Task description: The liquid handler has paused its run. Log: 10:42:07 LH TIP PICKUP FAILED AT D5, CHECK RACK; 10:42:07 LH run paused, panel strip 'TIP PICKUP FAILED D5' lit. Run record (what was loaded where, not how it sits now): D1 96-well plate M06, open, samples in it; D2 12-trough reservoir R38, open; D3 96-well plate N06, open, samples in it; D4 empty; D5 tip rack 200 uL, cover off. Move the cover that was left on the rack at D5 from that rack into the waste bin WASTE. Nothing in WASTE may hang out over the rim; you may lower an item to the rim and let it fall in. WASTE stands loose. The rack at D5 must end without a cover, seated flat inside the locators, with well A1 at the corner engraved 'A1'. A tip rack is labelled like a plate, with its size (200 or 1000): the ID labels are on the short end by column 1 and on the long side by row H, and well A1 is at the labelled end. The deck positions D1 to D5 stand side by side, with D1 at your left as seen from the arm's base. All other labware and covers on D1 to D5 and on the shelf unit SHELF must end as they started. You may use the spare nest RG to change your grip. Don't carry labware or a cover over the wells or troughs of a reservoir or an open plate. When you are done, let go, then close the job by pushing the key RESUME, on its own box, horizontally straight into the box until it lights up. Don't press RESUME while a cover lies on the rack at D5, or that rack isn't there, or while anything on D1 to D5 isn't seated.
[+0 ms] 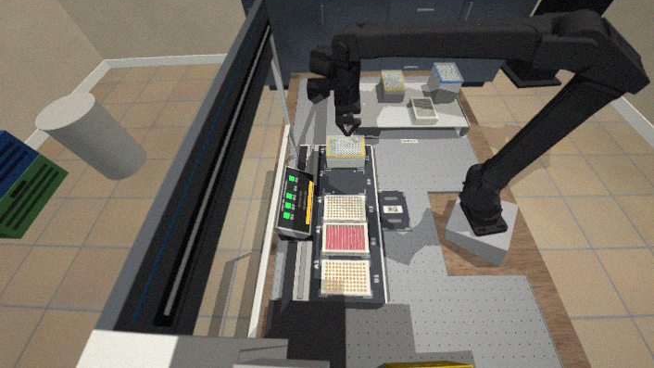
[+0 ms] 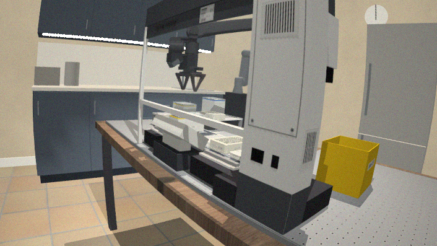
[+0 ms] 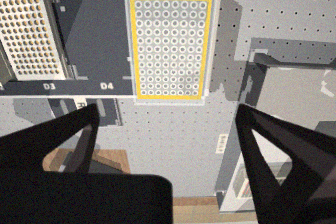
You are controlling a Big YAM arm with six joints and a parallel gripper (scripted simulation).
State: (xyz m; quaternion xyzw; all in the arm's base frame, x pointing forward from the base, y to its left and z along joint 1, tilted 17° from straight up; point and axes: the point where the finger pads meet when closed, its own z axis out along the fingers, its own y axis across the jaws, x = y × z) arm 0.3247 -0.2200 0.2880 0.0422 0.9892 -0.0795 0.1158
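The clear cover is 110 mm below my hand. From my hand the other things lie so: spare nest RG (130 mm behind, 190 mm to the left, 230 mm below); shelf (290 mm behind, 260 mm to the right, 170 mm below); tip rack (10 mm ahead, 130 mm below).
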